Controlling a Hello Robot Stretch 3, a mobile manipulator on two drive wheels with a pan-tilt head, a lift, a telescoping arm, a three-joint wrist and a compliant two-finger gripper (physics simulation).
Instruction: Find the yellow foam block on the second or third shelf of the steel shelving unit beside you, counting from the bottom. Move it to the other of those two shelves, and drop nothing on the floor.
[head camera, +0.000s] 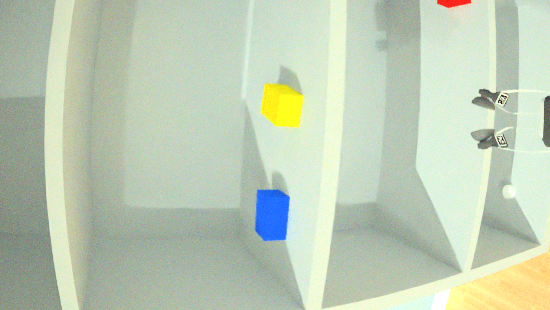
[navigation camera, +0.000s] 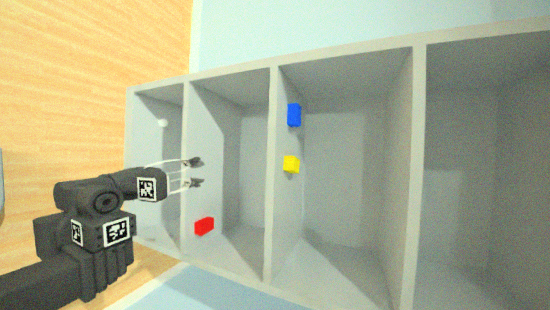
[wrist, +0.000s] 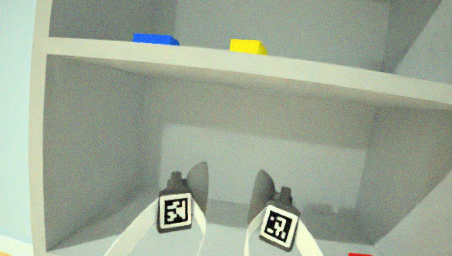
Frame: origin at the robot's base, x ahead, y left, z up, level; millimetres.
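Seen in the pictures: gripper, fingertip midpoint: (head camera: 474, 118) (navigation camera: 202, 171).
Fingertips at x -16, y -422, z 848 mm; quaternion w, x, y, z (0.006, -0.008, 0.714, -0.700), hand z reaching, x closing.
Observation:
Offsets run from my fingertips to a thing's top centre.
The yellow foam block @[355 mm right, 2 mm back, 188 mm up] (head camera: 282, 106) (navigation camera: 291, 164) (wrist: 246, 46) sits on the third shelf from the bottom of the steel shelving unit (head camera: 336, 150) (navigation camera: 272, 175) (wrist: 300, 70). The head and navigation views show the unit lying sideways. In the wrist view, the front edge of the third shelf hides the block's lower part. My gripper (head camera: 482, 118) (navigation camera: 197, 172) (wrist: 230, 184) is open, with nothing between its fingers. It is at the opening of the second shelf, lower than the yellow block and apart from it. How deep the fingertips reach is hard to tell.
A blue block @[375 mm right, 218 mm ahead, 188 mm up] (head camera: 272, 215) (navigation camera: 294, 115) (wrist: 154, 39) stands beside the yellow one on the third shelf. A red block @[306 mm right, 349 mm back, 269 mm down] (head camera: 454, 2) (navigation camera: 204, 226) (wrist: 360, 254) lies on the second shelf. A white ball @[407 mm right, 222 mm ahead, 748 mm down] (head camera: 509, 191) (navigation camera: 162, 122) is on the bottom shelf. Side walls bound the shelves.

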